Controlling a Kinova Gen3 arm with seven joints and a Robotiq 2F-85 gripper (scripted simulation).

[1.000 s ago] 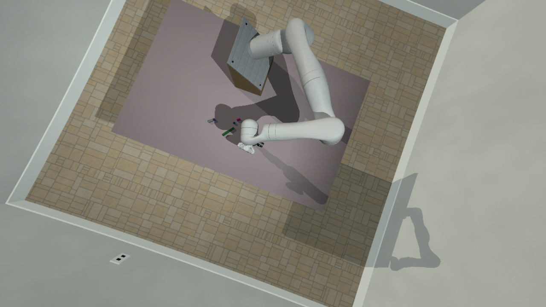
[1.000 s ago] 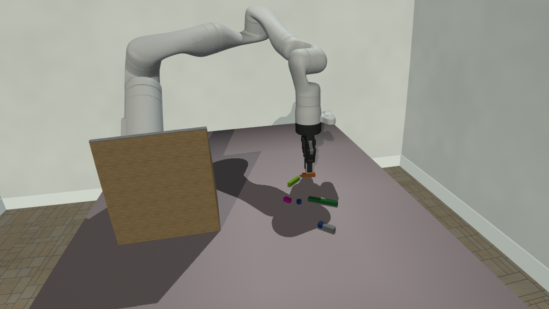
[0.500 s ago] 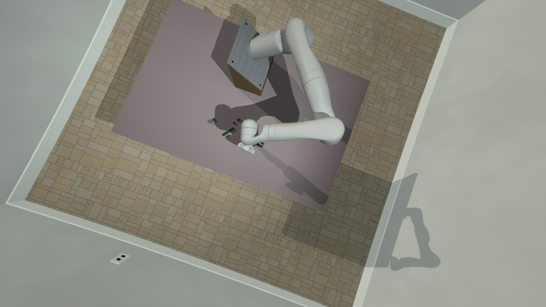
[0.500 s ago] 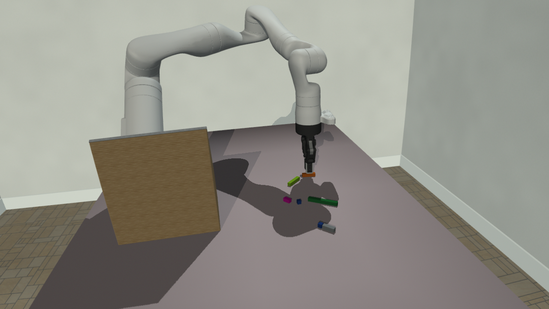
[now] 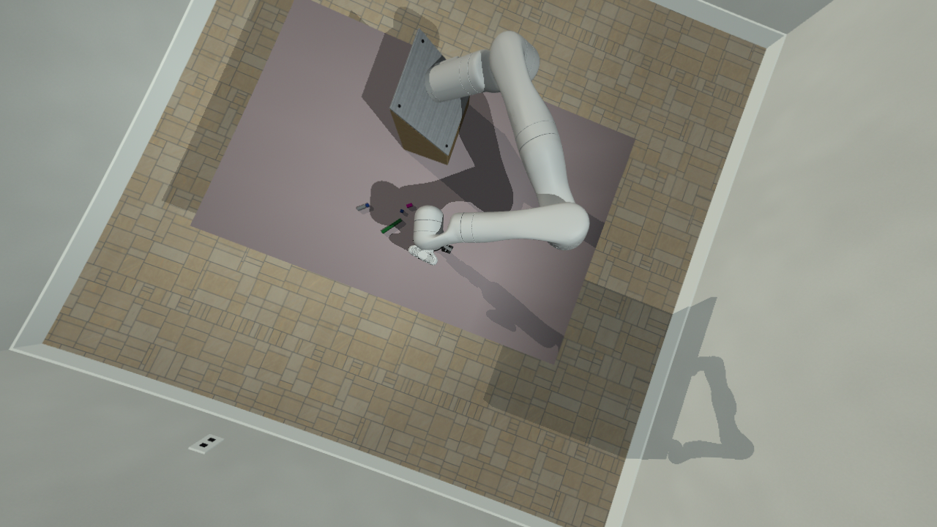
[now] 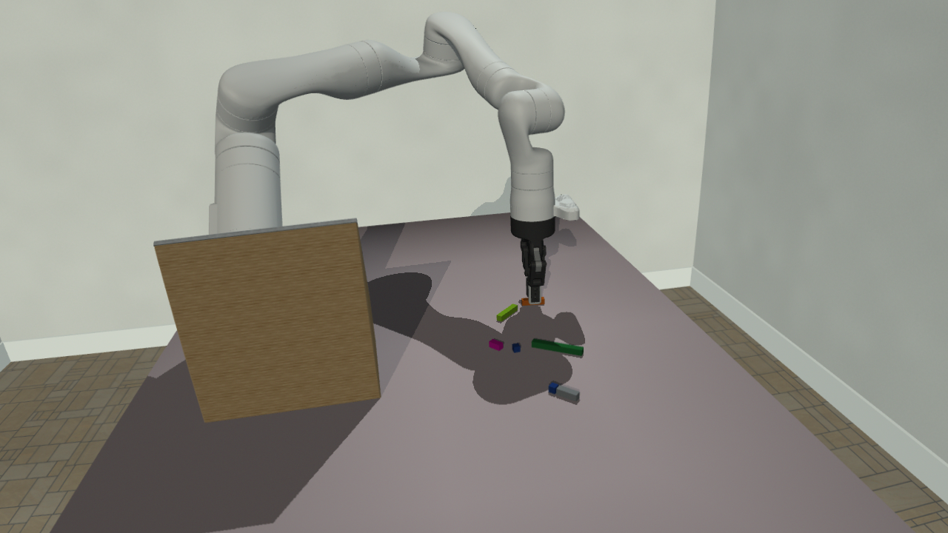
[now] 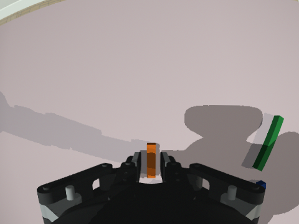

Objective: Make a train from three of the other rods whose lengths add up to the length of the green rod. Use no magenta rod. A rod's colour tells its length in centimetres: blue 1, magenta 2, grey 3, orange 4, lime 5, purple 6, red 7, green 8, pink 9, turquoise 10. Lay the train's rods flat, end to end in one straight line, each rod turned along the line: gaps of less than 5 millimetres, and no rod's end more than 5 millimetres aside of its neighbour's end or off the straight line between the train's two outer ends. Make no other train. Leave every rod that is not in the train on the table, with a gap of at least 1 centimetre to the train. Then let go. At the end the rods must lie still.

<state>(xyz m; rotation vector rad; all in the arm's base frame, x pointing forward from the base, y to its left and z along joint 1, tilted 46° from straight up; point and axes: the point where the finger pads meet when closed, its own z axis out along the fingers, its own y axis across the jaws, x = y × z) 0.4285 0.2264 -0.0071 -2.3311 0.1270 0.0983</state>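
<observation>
Right now my hand is 2 cm above the orange rod. The rest, counted from my hand: magenta rod: 10 cm behind, 13 cm to the right, 2 cm below; then green rod: 1 cm behind, 16 cm to the right, 2 cm below; then lime rod: 6 cm behind, 3 cm to the right, 2 cm below.
</observation>
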